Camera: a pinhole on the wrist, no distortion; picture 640 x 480 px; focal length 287.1 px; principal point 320.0 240.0 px. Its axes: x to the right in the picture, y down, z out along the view. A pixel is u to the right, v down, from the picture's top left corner.
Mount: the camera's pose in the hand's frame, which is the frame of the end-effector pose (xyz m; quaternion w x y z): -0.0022 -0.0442 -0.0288 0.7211 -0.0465 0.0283 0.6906
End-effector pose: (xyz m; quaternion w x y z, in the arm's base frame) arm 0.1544 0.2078 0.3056 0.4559 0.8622 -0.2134 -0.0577
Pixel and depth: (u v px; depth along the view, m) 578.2 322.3 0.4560
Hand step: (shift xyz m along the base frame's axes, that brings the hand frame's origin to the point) -0.3556 -0.4407 0.1080
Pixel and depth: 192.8 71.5 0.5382
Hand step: 0.1777 -0.4163 -0.4767
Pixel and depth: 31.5 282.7 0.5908
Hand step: -0.1203 -0.1361 -0.8298
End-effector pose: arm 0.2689 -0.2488 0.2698 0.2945 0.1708 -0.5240 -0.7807
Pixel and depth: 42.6 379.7 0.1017
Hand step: -0.0381 0.1314 -0.0891
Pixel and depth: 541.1 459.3 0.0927
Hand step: 0.0354 0.0736 0.0544
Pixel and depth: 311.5 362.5 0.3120
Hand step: -0.0547 0.2953 0.0898
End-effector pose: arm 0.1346 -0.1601 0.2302 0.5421 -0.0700 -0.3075 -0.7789
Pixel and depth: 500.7 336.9 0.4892
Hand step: 0.2565 0.2940 0.3931
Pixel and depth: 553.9 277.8 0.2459
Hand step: 0.1310 0.0920 0.2148
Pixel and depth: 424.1 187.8 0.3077
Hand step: 0.0055 0.0853 0.2757
